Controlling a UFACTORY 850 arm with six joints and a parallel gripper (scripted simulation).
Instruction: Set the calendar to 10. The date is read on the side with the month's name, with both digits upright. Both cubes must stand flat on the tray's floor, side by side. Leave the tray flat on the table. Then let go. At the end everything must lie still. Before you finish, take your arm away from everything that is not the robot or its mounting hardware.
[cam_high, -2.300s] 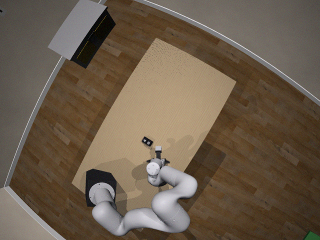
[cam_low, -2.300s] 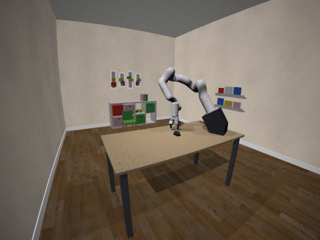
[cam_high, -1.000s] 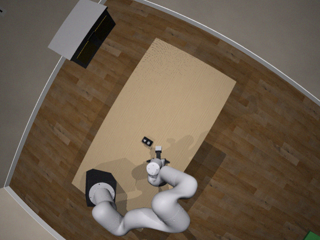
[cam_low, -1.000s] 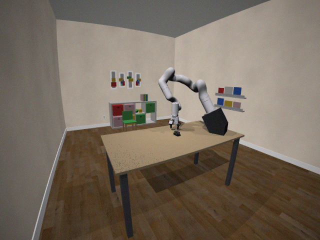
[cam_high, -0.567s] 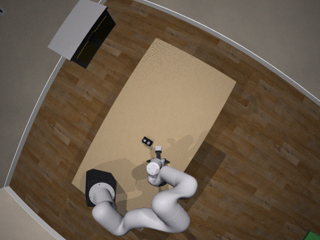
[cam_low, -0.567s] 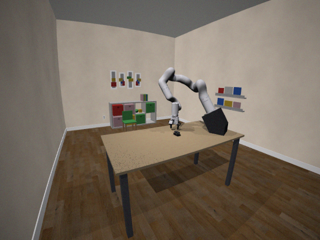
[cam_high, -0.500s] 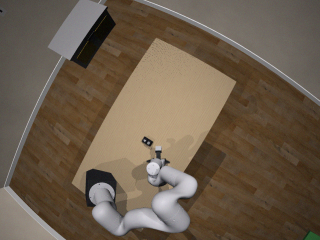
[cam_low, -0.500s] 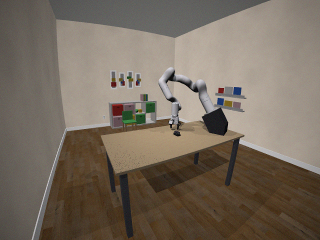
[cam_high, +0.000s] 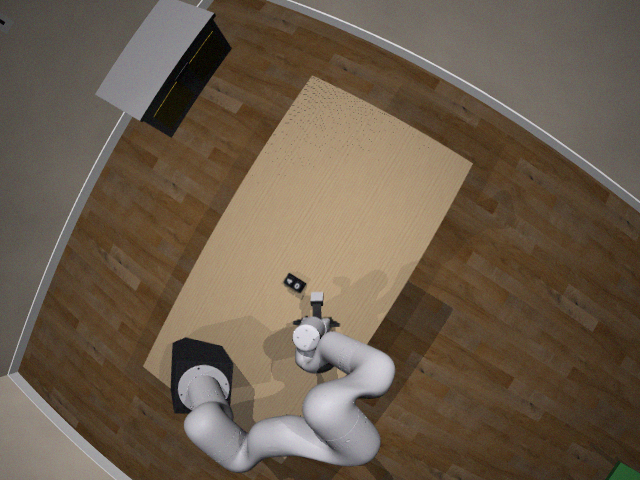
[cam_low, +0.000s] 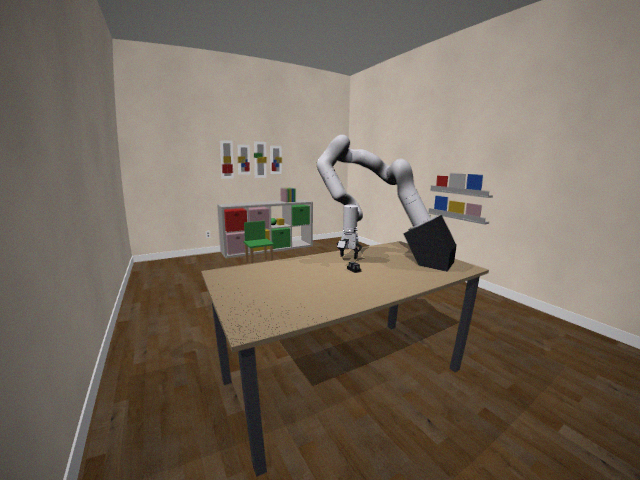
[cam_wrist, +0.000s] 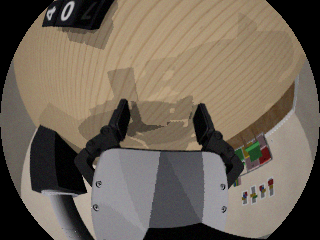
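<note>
My hand is 7 cm short of the tray, 16 cm to the right of it and 2 cm above it.
</note>
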